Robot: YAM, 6 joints.
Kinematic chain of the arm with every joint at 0, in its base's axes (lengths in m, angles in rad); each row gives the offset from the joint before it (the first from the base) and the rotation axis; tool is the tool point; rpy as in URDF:
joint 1: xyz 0 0 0.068 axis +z
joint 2: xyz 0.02 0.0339 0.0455 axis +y
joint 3: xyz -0.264 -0.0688 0 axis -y
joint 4: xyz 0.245 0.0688 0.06 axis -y
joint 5: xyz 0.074 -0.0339 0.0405 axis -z
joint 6: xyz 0.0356 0 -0.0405 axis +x
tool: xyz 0 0 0 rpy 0 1.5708 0
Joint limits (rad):
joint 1: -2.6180..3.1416
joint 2: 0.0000..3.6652
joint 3: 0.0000..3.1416
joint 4: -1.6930..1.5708
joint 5: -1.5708..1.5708
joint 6: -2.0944..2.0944
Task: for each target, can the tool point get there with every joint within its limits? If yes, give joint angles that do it. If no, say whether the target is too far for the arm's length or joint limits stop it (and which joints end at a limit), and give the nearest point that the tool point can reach.
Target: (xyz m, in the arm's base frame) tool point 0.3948 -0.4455 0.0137
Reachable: yes | joints -0.8973 3.1243 2.7438 -0.4691 -1.0393 -0.8839
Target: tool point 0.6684 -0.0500 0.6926
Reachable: no: too far | nearest point 0.4860 -0.0364 0.5297 | short by 0.245 m
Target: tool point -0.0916 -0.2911 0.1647
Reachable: yes | joints -1.7938 1.5872 0.7128 0.1842 0.7764 -0.8079
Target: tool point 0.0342 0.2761 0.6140
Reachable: yes | joints -1.7858 1.1645 2.8901 1.1589 0.7966 -1.6196
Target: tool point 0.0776 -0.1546 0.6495
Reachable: yes | joints -0.9095 1.4065 2.1786 0.0331 1.2430 1.3388
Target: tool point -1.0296 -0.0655 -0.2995
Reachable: no: too far | nearest point -0.5990 -0.0046 -0.1233 | short by 0.469 m
